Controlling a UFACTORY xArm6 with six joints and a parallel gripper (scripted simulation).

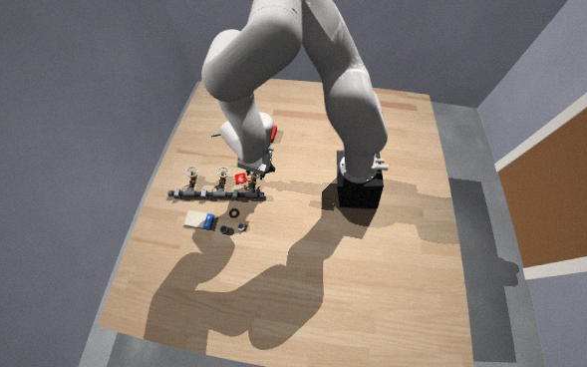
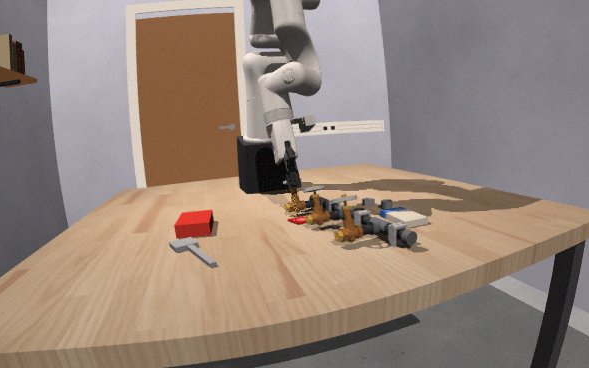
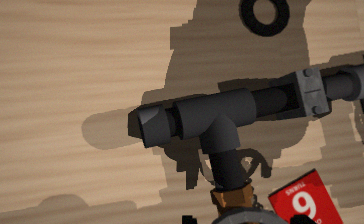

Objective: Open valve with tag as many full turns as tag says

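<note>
Now: the red tag 8 cm ahead of my hand, 1 cm to the right of it and 8 cm below it. The rest, counted from my hand: grey hammer-like tool (21 cm ahead, 24 cm to the right, 8 cm below); grey box (19 cm ahead, 21 cm to the left, 7 cm below); red box (5 cm ahead, 25 cm to the right, 7 cm below).
</note>
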